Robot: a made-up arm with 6 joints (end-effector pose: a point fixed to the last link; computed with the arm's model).
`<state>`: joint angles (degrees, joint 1 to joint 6).
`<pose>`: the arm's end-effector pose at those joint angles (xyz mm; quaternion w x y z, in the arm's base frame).
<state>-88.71 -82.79 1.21 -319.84 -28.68 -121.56</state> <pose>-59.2 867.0 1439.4 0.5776 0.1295 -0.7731 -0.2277</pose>
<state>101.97 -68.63 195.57 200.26 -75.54 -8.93</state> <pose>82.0 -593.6 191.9 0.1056 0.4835 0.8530 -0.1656</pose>
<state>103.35 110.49 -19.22 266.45 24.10 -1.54</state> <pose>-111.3 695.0 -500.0 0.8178 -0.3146 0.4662 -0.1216</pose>
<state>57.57 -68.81 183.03 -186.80 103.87 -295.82</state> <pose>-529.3 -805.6 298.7 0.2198 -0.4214 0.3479 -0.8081</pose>
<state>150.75 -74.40 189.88 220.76 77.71 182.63</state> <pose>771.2 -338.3 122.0 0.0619 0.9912 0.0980 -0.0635</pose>
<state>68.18 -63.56 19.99 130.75 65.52 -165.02</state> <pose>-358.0 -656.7 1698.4 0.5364 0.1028 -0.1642 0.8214</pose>
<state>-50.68 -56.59 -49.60 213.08 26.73 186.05</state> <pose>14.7 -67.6 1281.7 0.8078 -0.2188 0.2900 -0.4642</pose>
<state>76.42 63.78 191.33 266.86 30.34 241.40</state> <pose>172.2 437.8 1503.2 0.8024 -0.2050 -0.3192 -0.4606</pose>
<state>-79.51 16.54 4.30 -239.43 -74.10 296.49</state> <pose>105.6 -1152.4 1557.6 0.1809 -0.3066 0.3245 -0.8764</pose>
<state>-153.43 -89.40 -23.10 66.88 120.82 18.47</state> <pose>754.9 264.5 1166.1 0.0826 -0.9487 0.2643 0.1528</pose>
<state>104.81 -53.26 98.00 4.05 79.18 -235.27</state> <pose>345.7 -1342.4 1228.1 0.5063 0.5398 0.0438 -0.6711</pose>
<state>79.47 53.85 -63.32 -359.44 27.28 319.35</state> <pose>143.2 773.7 351.1 0.6649 -0.2365 0.6669 0.2393</pose>
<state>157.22 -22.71 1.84 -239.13 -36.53 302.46</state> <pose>-318.3 204.6 1948.2 0.5602 0.0812 -0.4453 0.6937</pose>
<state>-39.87 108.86 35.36 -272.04 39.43 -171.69</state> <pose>1167.7 -869.4 -469.0 0.3492 0.8210 0.3326 -0.3057</pose>
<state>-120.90 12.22 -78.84 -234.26 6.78 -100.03</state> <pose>-236.6 -419.2 732.7 0.4992 0.5606 0.4520 -0.4818</pose>
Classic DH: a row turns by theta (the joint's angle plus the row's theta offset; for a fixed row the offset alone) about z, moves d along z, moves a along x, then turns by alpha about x. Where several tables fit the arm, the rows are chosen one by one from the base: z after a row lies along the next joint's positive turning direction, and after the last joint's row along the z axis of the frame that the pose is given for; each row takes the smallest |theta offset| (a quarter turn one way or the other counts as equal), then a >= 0, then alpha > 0; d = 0 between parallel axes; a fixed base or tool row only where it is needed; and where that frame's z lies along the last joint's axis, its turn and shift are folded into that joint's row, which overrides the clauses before.
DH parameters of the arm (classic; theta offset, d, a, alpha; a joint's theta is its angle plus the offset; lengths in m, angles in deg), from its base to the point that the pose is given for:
joint 1: 0 0.538 0.146 -90
joint 2: -90 0 1.004 180
joint 3: 0 0 0.146 -90
joint 4: 0 -0.657 0 90
joint 5: 0 0 0 -90
joint 6: 90 -0.128 0 90
tool (fixed): -90 0 0 0

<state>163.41 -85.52 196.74 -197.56 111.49 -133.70</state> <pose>654.5 -232.5 27.1 0.4258 0.8552 -0.2920 -0.0462</pose>
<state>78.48 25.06 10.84 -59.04 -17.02 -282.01</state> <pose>239.7 1337.0 1378.9 0.6453 -0.2223 0.0438 0.7295</pose>
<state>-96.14 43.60 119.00 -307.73 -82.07 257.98</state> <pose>-200.5 -926.1 1935.2 0.1891 0.2040 -0.6804 -0.6780</pose>
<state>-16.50 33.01 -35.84 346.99 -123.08 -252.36</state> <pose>911.5 -244.8 847.3 0.1391 0.2191 0.5156 0.8166</pose>
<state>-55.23 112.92 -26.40 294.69 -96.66 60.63</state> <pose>462.3 -463.4 -342.0 0.0180 0.9046 0.3629 0.2229</pose>
